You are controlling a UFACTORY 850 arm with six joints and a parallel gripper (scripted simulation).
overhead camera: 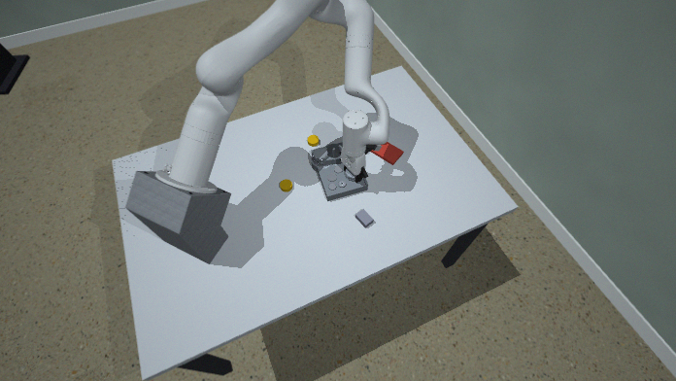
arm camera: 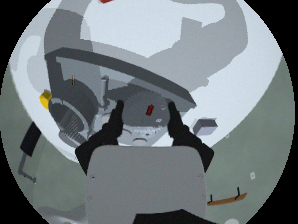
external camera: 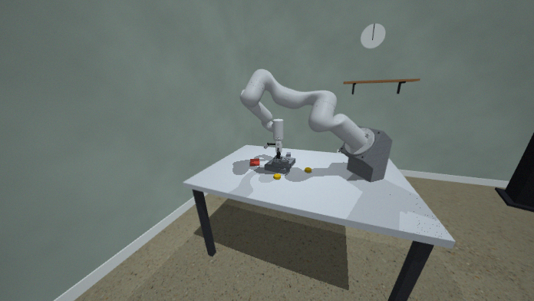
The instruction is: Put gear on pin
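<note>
Right now the grey gear is right at my hand. From my hand the other things lie so: red block 160 mm ahead, 130 mm to the left, 50 mm below; small grey block 190 mm to the right, 40 mm below, 30 mm ahead.
</note>
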